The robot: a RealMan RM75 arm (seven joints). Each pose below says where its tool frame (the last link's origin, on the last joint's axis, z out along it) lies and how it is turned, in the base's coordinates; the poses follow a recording.
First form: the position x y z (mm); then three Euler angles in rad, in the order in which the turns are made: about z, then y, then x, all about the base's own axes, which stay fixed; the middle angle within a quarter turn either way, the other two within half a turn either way.
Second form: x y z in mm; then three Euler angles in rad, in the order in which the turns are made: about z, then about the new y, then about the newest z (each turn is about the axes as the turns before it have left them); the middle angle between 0 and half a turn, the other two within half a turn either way. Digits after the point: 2 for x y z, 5 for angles.
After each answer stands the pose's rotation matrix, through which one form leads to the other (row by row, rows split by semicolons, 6 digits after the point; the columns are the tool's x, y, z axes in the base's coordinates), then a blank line. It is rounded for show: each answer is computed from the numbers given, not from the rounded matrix.
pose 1, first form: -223.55 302.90 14.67 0.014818 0.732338 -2.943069
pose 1, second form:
-223.55 302.90 14.67 0.21593 2.38767 -2.83451
0.743532 -0.011018 0.668610; -0.146377 -0.978297 0.146657; 0.652483 -0.206913 -0.729008

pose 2, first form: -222.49 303.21 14.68 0.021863 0.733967 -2.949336
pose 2, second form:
-222.49 303.21 14.68 0.20873 2.38743 -2.83690
0.742346 -0.016232 0.669820; -0.149413 -0.978543 0.141877; 0.653145 -0.205402 -0.728842

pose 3, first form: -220.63 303.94 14.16 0.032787 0.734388 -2.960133
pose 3, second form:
-220.63 303.94 14.16 0.19728 2.38920 -2.84156
0.741842 -0.024331 0.670133; -0.153114 -0.979088 0.133949; 0.652860 -0.201975 -0.730054

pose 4, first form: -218.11 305.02 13.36 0.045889 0.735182 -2.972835
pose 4, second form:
-218.11 305.02 13.36 0.18364 2.39083 -2.84694
0.740928 -0.034024 0.670722; -0.157756 -0.979589 0.124576; 0.652793 -0.198112 -0.731172

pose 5, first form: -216.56 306.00 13.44 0.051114 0.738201 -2.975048
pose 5, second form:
-216.56 306.00 13.44 0.18023 2.38831 -2.84569
0.738714 -0.037792 0.672958; -0.161799 -0.979176 0.122621; 0.654310 -0.199466 -0.729446

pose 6, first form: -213.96 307.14 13.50 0.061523 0.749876 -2.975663
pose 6, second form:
-213.96 307.14 13.50 0.17552 2.37708 -2.83912
0.730389 -0.044992 0.681548; -0.172998 -0.977478 0.120866; 0.660760 -0.206186 -0.721723

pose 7, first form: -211.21 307.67 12.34 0.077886 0.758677 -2.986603
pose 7, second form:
-211.21 307.67 12.34 0.16143 2.37035 -2.84039
0.723547 -0.056468 0.687962; -0.182753 -0.976755 0.112033; 0.665644 -0.206789 -0.717047

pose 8, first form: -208.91 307.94 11.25 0.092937 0.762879 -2.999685
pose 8, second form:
-208.91 307.94 11.25 0.14688 2.36826 -2.84477
0.719730 -0.067083 0.691005; -0.189179 -0.976606 0.102234; 0.667982 -0.204304 -0.715584

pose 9, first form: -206.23 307.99 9.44 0.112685 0.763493 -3.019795
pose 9, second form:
-206.23 307.99 9.44 0.12626 2.37039 -2.85370
0.717843 -0.081234 0.691449; -0.195090 -0.976850 0.087772; 0.668312 -0.197901 -0.717073

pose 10, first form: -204.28 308.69 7.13 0.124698 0.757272 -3.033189
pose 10, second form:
-204.28 308.69 7.13 0.11396 2.37813 -2.85977
0.721070 -0.090385 0.686942; -0.197389 -0.977167 0.078624; 0.664150 -0.192288 -0.722447

